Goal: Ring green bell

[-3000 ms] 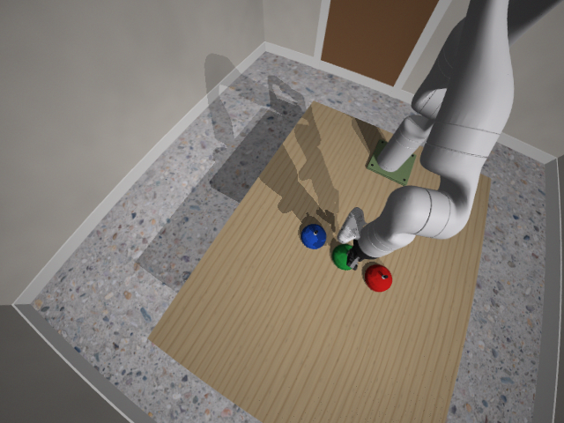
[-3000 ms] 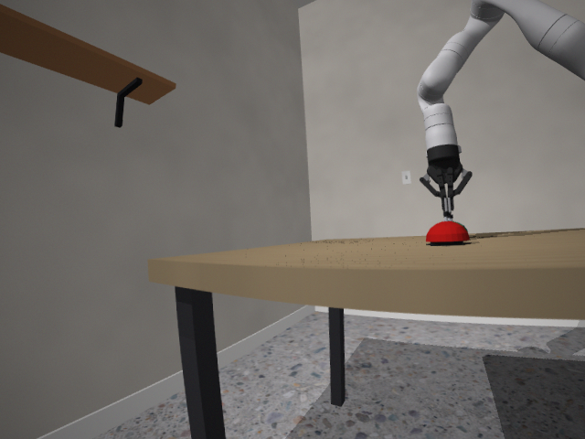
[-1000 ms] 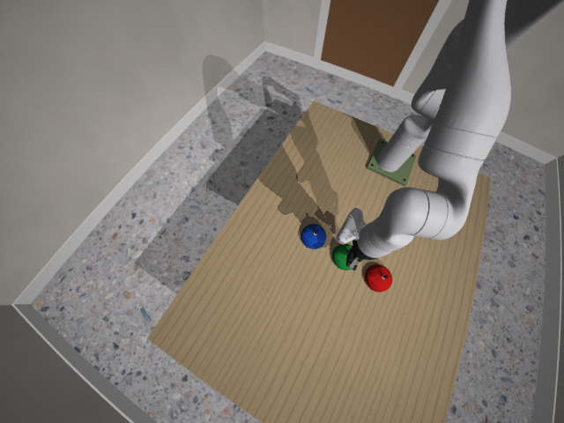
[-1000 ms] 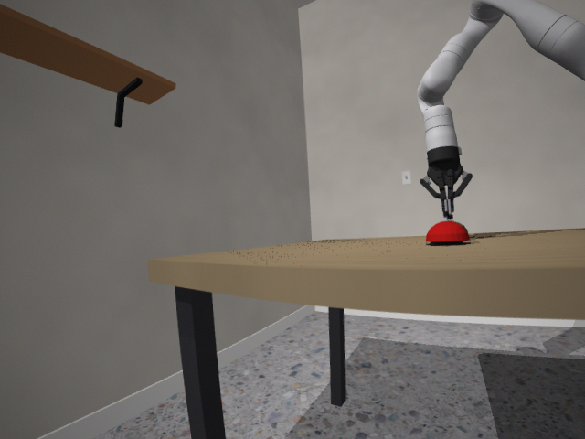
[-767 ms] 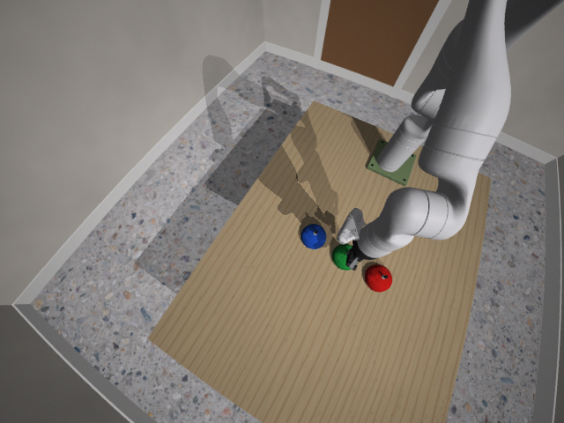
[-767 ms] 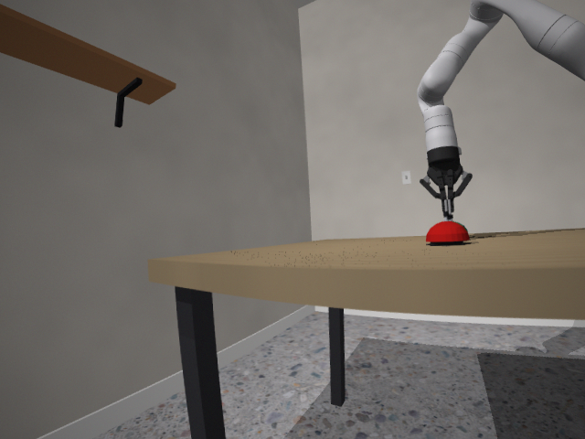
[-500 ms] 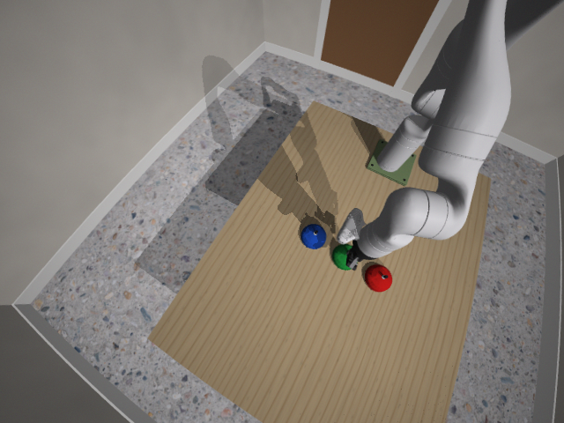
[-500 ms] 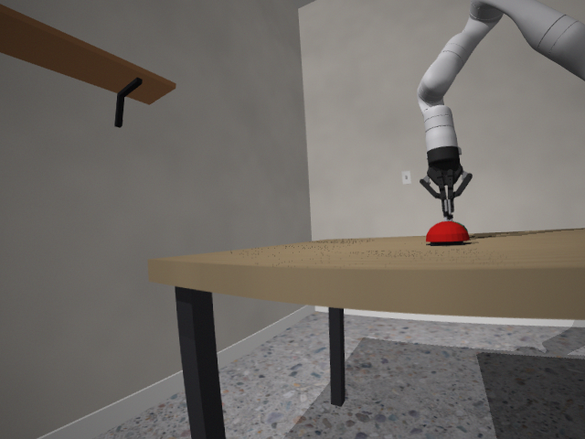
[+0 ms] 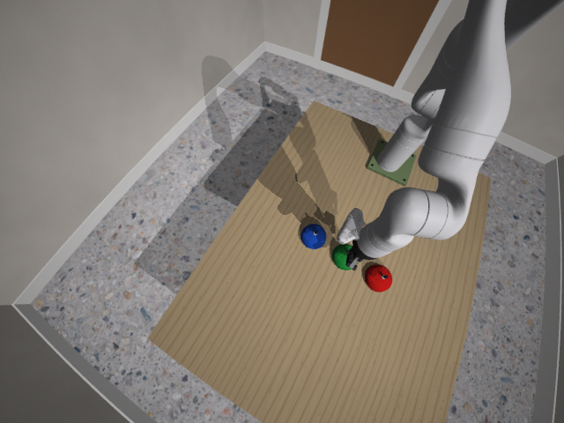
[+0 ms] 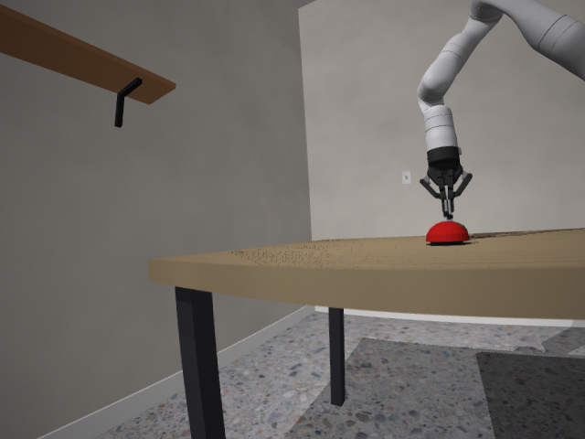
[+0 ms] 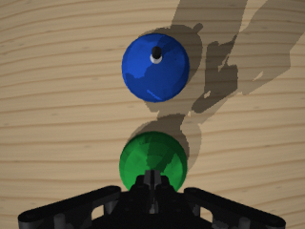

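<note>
The green bell is 4 cm below my hand. Round my hand: red bell: 12 cm to the left, 4 cm below, 2 cm ahead; blue bell: 12 cm to the right, 4 cm below, 2 cm behind.
</note>
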